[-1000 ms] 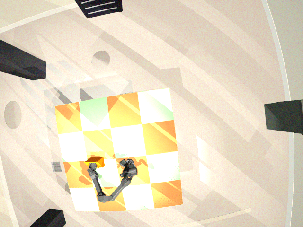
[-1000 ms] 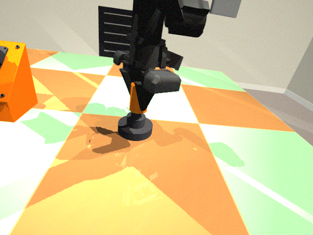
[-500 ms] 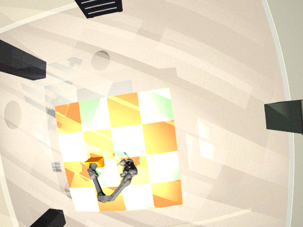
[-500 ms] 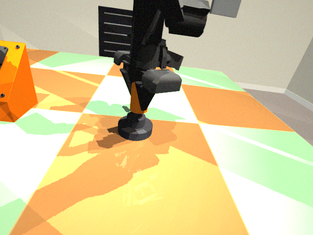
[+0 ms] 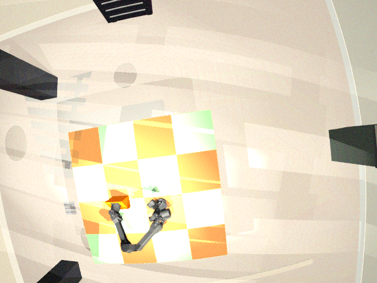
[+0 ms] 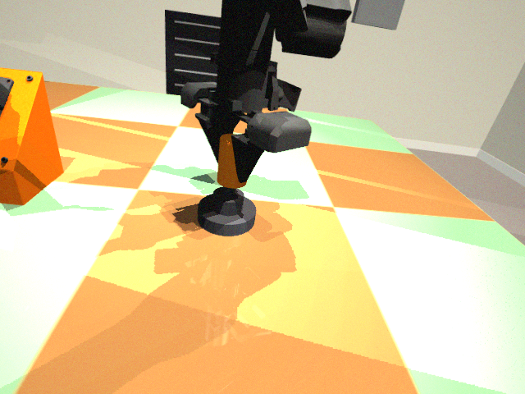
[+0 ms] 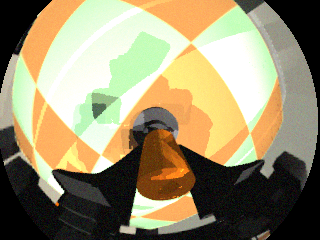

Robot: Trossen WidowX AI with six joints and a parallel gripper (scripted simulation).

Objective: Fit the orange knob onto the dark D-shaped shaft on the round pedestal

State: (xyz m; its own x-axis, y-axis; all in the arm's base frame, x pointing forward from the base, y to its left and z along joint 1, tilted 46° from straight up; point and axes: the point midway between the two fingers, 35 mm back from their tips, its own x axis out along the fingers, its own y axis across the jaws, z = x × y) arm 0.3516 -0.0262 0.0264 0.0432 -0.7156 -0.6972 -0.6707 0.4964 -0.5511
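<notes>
Right now the pedestal is 4 cm below my gripper tip. Also, from my gripper tip: knob: 2 cm above.
</notes>
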